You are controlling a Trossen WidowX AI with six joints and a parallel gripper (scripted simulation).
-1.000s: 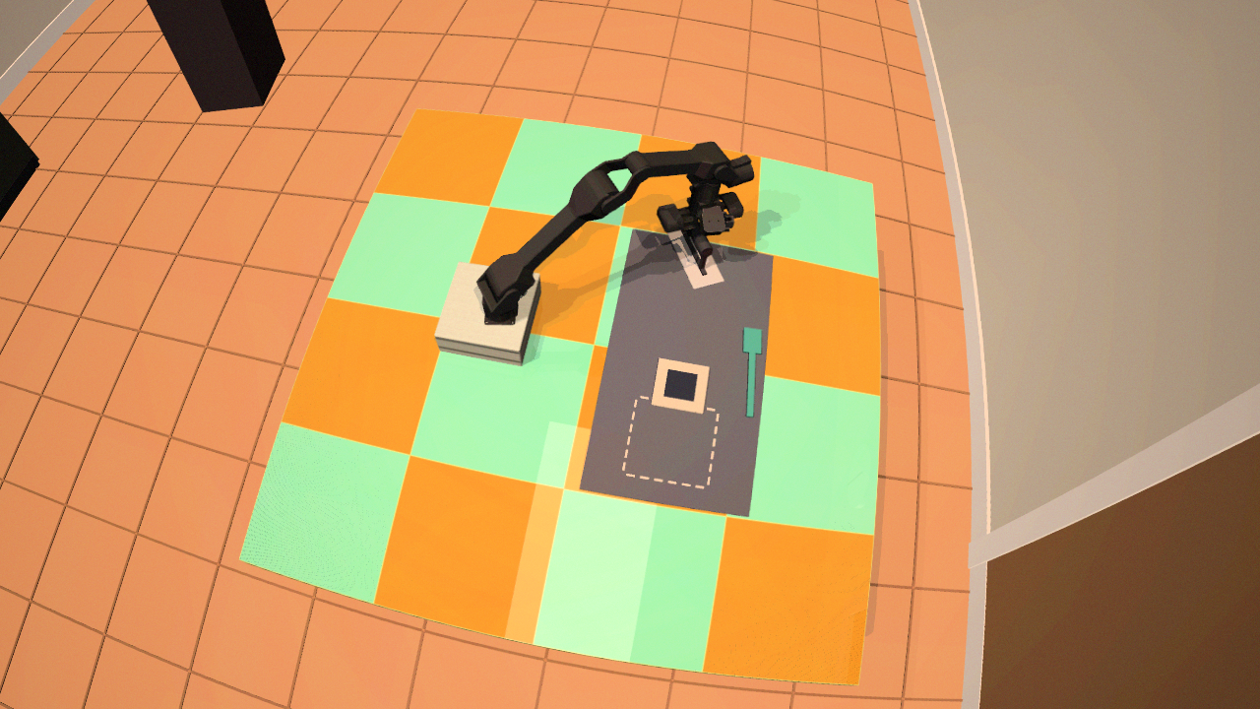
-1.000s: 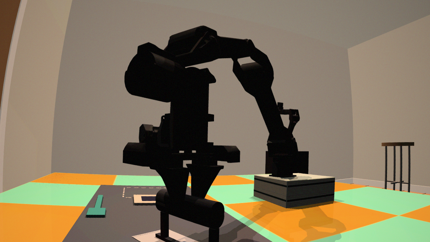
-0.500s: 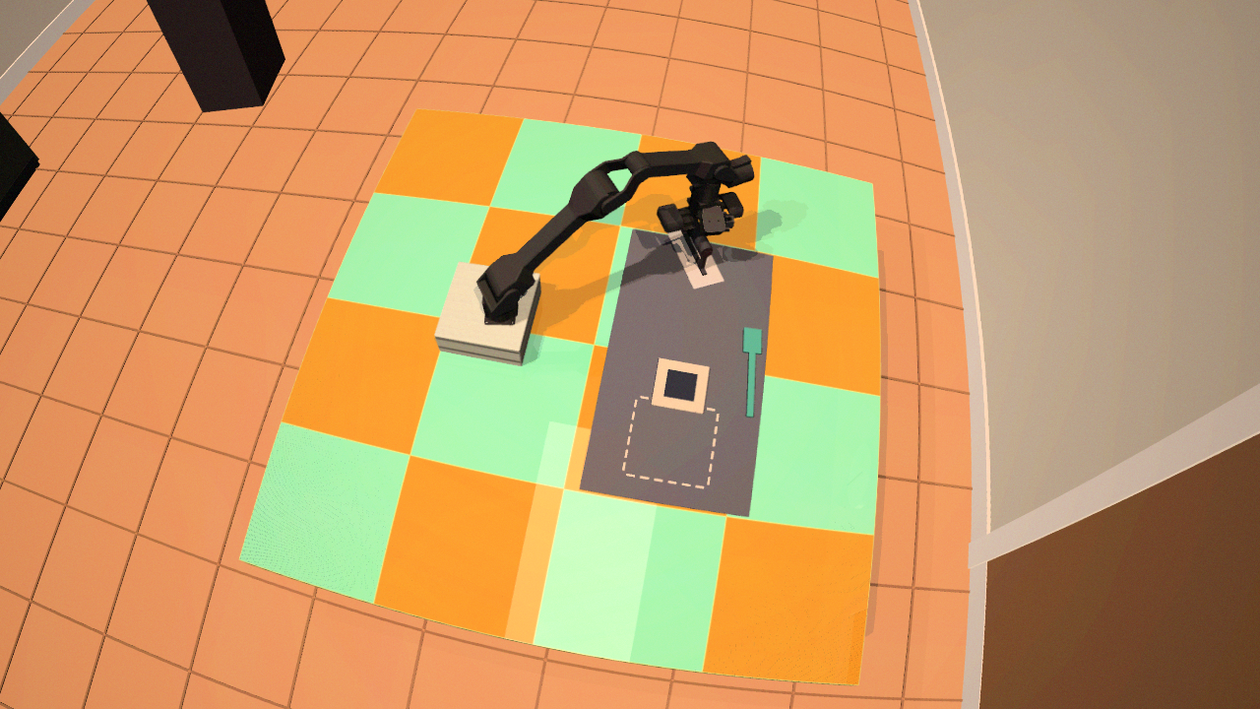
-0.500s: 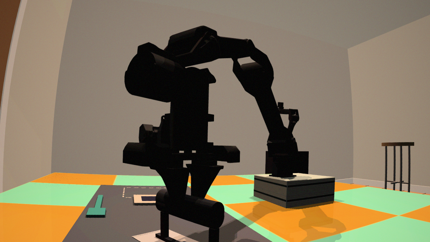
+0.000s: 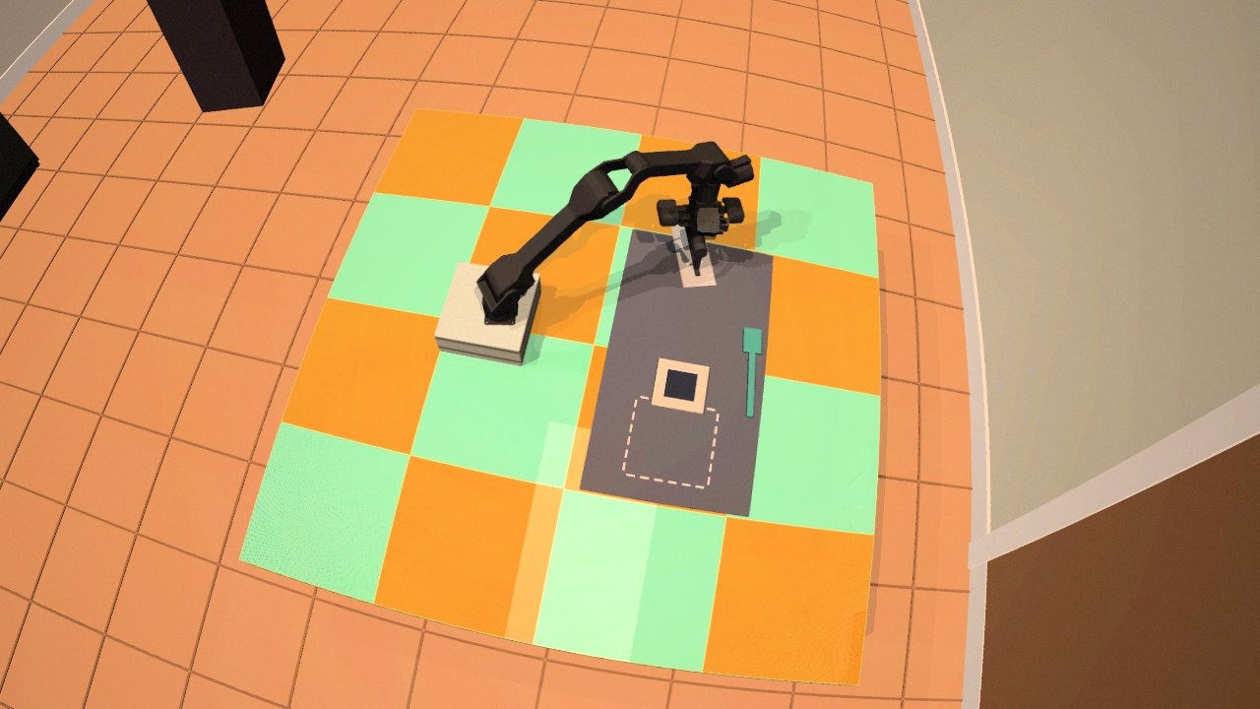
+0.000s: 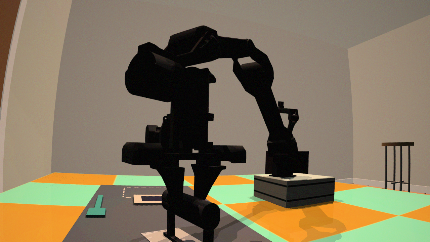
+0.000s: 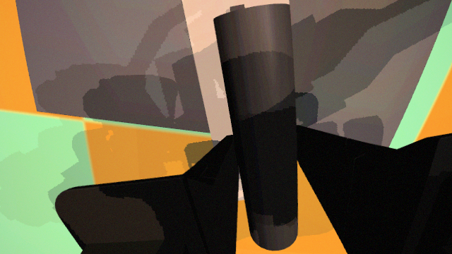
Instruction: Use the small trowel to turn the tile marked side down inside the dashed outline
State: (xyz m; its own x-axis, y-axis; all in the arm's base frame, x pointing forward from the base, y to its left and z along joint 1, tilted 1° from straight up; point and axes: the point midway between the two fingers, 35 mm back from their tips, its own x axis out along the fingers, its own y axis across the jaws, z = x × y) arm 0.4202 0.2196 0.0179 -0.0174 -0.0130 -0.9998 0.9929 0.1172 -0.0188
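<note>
Now: gripper tip 3 cm past the grey mat, 29 cm to the left of it and 8 cm above it. The rest, counted from my gripper tip: small trowel 2 cm to the right, 3 cm below; then pale tile 4 cm behind, 35 cm to the right, 6 cm below; then green trowel-like tool 11 cm ahead, 29 cm to the right, 6 cm below.
</note>
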